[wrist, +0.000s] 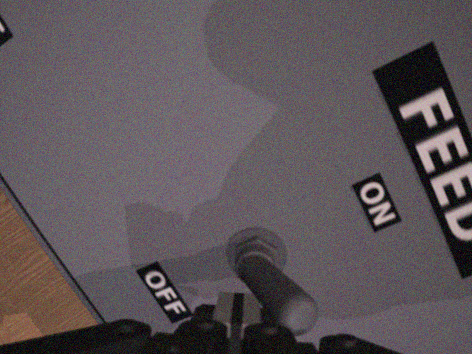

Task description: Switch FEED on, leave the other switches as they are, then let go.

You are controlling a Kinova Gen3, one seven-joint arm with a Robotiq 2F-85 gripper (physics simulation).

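Places are measured from the arm's base along level axes (x ahead, y left, z up), in centimetres.
Pixels of known places: gripper, fingertip midpoint: (237,321).
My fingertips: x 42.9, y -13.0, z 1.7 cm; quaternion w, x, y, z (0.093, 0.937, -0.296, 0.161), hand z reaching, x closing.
Ahead of a thing's pixels: the offset from my fingertips to its top centre. "spot": to the spot under its first point. Level surfaces: height alone.
The FEED switch is a dark round lever {spot: dx +1.1, dy +1.9, dz +3.2 cm} (275,290) on a hexagonal nut, low in the middle of the wrist view. Its tip points to the lower right, toward the camera. The ON label {spot: dx +5.9, dy +1.3, dz +1.5 cm} (377,202) is to its right, beside the large FEED label {dx +8.2, dy +1.3, dz +3.3 cm} (440,165). The OFF label {spot: dx -1.6, dy +1.4, dz -2.7 cm} (164,291) is to its lower left. My gripper (237,321) is shut and empty at the bottom of the view. Its fingertips are close against the lever on the OFF side; whether they touch it is hard to tell.
The grey panel {spot: dx +0.4, dy +7.5, dz -1.6 cm} (125,125) fills most of the view, with shadows across it. Part of another black label {spot: dx -1.3, dy +12.3, dz -2.5 cm} (4,31) shows at the upper left edge. The panel's edge runs down the lower left, and a wooden surface {dz -10.4 cm} (30,270) lies beyond it.
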